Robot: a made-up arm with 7 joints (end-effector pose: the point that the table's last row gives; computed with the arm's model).
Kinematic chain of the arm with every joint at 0, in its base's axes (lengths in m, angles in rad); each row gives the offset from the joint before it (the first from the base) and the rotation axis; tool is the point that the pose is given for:
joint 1: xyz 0 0.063 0 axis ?
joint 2: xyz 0 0.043 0 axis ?
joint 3: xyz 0 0 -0.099 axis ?
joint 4: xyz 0 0 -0.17 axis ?
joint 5: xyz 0 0 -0.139 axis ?
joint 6: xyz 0 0 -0.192 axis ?
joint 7: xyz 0 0 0 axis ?
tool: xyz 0 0 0
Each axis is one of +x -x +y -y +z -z.
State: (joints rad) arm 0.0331 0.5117 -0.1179 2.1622 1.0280 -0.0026 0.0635
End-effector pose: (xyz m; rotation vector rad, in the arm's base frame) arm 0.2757 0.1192 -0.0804 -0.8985 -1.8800 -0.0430
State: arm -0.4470 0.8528 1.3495 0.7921 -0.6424 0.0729 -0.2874
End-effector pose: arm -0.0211 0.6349 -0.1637 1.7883 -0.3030 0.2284
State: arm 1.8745 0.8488 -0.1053 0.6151 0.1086 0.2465 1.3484
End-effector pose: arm 0.2977 0.4975 0.2924 -0.0756 -1.9607 -0.7695
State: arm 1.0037 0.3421 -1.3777 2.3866 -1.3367 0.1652 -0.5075
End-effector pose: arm 0.1086 -0.0943 -0.0175 -0.5235 2.3353 0.5557
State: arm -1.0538 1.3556 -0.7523 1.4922 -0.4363 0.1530 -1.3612
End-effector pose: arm -0.1272 0.3460 -0.3494 0.8061 -1.0460 -1.6357
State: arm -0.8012 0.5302 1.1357 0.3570 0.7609 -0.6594 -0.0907
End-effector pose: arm -0.2868 0.4894 -0.3458 1.5326 -0.7575 1.0311
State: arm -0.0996 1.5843 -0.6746 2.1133 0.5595 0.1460 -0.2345
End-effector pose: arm 0.2028 0.2065 -0.1969 0.2105 -0.9780 -1.0405
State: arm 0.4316 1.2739 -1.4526 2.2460 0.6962 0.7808 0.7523
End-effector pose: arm 0.1379 0.0903 -0.2266 -0.8905 0.2171 -1.1984
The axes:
joint 1: -y
joint 2: +x
joint 3: +z
joint 4: -y
joint 5: +z
joint 6: +y
joint 7: -x

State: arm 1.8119 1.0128 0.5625 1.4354 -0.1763 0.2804 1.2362
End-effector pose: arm -0.0490 0.4647 0.2736 1.0329 -2.4639 -0.3794
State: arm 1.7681 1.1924 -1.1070 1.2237 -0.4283 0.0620 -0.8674
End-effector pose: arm 0.3646 0.3578 0.2149 -2.3845 1.9190 0.2475
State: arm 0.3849 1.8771 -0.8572 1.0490 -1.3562 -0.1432 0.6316
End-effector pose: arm 0.2026 0.5852 0.0001 1.0218 1.3580 -1.7228
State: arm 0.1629 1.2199 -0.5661 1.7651 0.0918 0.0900 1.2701
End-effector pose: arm 0.3084 0.2387 -0.1865 -0.4561 -0.2858 -1.6807
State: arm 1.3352 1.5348 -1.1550 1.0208 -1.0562 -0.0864 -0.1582
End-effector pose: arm 0.2929 0.5384 0.0469 2.0207 -0.2569 -1.5347
